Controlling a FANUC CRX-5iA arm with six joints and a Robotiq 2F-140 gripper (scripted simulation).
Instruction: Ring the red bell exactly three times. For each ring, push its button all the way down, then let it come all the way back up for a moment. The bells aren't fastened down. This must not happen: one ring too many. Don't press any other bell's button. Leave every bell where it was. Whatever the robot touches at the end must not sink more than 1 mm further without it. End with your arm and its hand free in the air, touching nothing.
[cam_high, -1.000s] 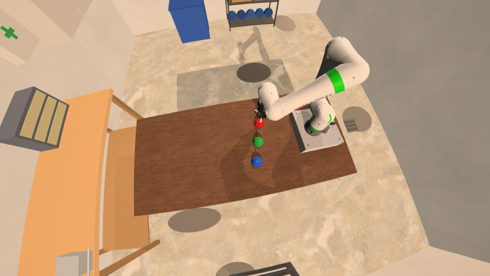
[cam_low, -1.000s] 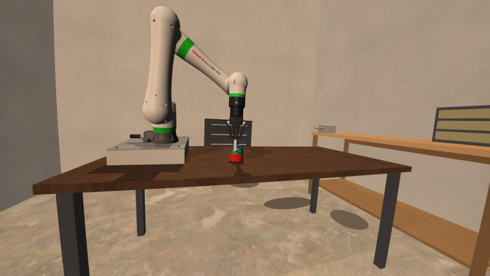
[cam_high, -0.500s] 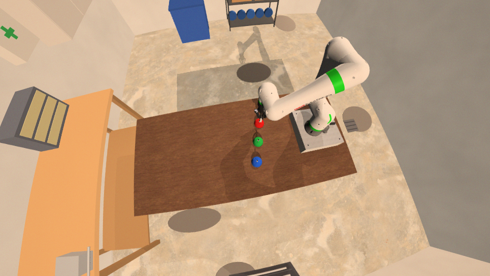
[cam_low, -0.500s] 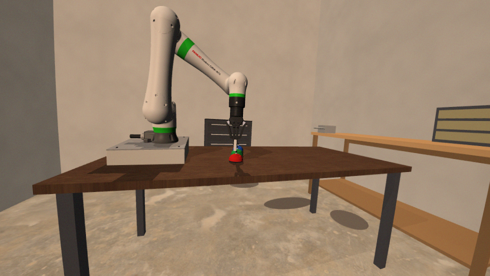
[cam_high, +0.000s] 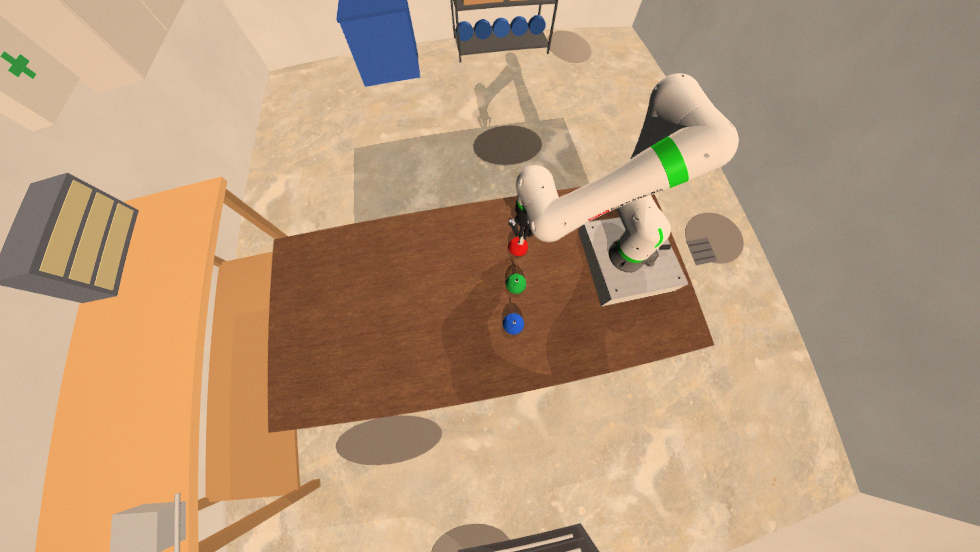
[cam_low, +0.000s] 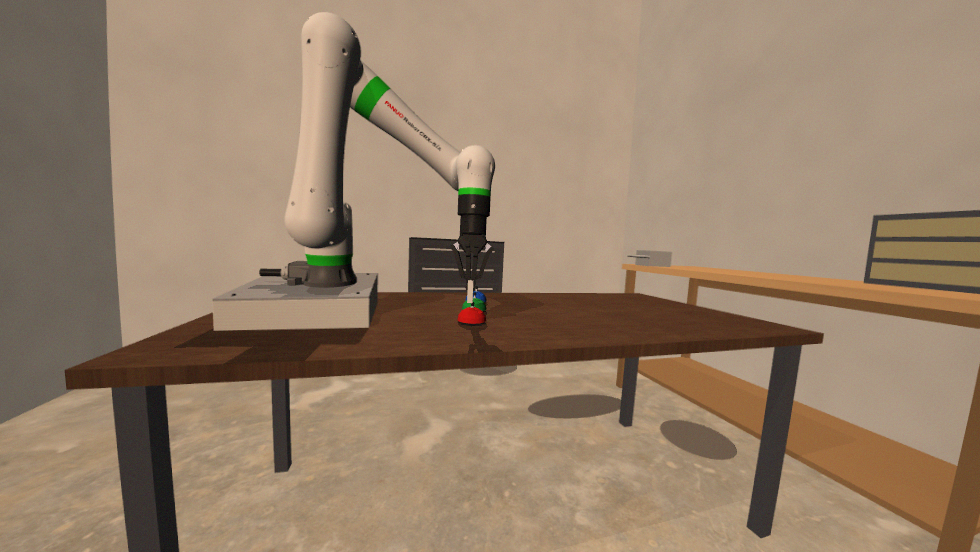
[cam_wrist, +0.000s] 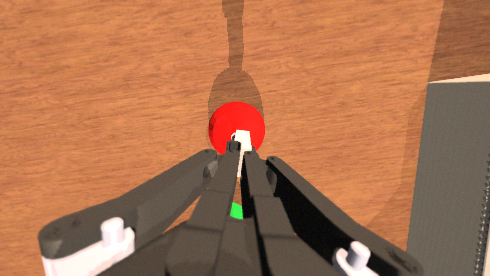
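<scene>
Now: the red bell 1 cm ahead of my hand and 6 cm below it. Round my hand: blue bell 7 cm ahead, 33 cm to the left, 5 cm below; then green bell 4 cm ahead, 16 cm to the left, 5 cm below.
</scene>
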